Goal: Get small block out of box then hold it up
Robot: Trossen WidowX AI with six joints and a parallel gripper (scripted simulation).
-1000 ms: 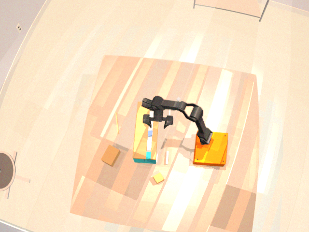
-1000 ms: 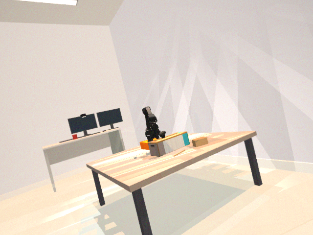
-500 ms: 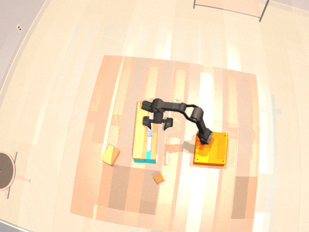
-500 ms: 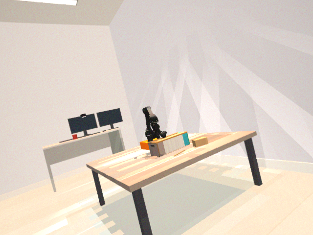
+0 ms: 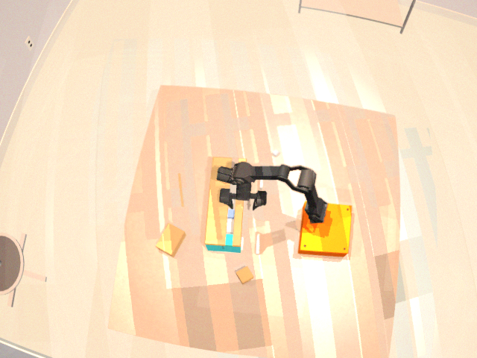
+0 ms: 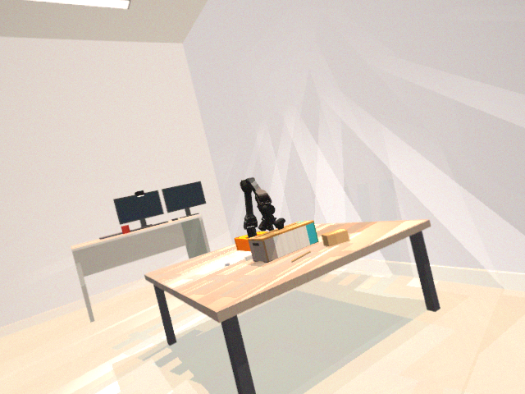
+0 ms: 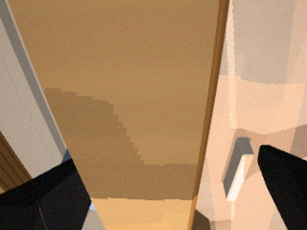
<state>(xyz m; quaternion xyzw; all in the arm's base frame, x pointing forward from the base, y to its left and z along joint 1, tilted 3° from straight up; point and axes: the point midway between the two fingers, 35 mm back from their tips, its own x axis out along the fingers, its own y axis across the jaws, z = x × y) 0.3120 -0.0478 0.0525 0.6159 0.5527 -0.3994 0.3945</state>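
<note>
My gripper tip is now 5 cm short of the pale blue block and 2 cm to the right of it. Also, from my gripper tip: tan block 31 cm ahead, 12 cm to the left, 6 cm below; then thin stick 28 cm ahead, 13 cm to the right, 9 cm below.
</note>
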